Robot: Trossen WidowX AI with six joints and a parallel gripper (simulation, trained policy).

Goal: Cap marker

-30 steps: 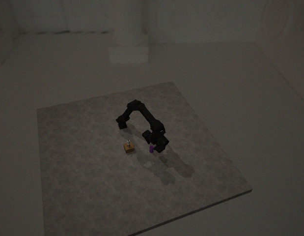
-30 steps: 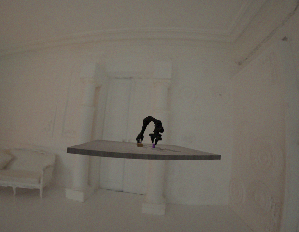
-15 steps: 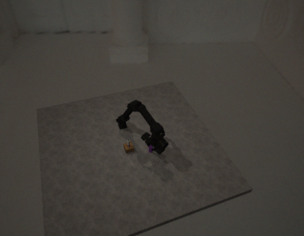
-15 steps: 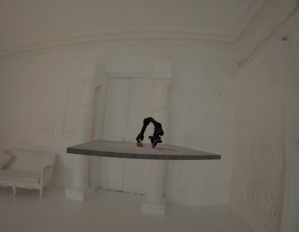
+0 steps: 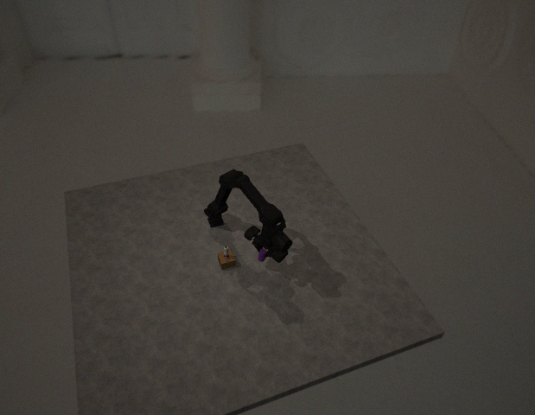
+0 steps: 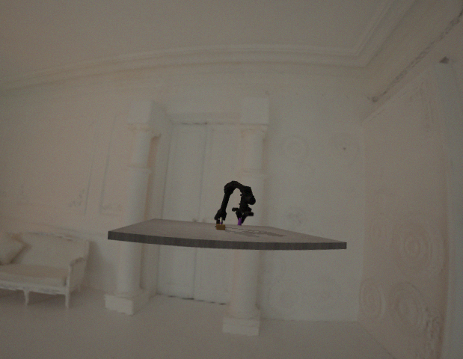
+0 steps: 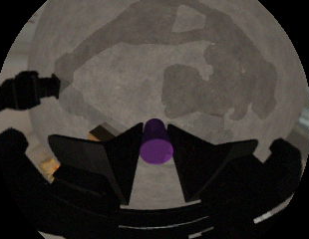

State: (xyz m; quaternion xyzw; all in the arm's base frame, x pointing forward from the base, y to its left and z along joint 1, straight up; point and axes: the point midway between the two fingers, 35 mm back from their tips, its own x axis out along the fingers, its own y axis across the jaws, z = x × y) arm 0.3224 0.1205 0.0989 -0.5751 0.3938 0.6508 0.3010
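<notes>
My gripper tip is 6 cm past the holder block, 14 cm to the left of it and 5 cm above it. From my gripper tip the other things lie so: purple cap: 1 cm ahead, 1 cm to the right, 1 cm above.
</notes>
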